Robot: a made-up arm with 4 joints.
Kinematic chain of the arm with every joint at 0, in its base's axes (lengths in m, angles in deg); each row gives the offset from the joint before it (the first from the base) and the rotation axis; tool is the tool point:
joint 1: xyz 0 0 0.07 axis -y
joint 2: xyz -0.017 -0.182 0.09 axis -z
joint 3: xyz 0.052 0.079 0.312 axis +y
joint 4: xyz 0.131 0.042 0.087 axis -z
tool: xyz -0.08 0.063 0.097
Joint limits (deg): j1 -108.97..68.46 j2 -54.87..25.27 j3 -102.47..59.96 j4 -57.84..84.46
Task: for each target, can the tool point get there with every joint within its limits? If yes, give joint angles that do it. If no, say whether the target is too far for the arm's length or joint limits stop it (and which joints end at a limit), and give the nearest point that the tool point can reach.
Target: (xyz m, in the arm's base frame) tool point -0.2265 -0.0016 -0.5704
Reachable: no: joint limits stop it (at a limit: joint 1, joint 3, joint 4) | nearest point 0.2048 -0.0897 -0.3590 | short by 0.488 m
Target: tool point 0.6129 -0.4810 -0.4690
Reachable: no: too far | nearest point 0.4404 -0.1837 -0.2822 | short by 0.391 m
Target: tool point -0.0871 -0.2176 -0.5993
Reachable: no: joint limits stop it (at a limit: joint 1, joint 2, joint 3, joint 4) | nearest point 0.2024 -0.1250 -0.3660 | short by 0.383 m
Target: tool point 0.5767 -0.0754 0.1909
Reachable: yes | joints -67.00 8.89 10.05 -35.63
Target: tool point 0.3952 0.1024 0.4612
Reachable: yes | joints -32.11 -18.83 16.65 50.44
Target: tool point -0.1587 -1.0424 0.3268
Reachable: no: too far | nearest point -0.2259 -0.2426 0.4356 | short by 0.810 m
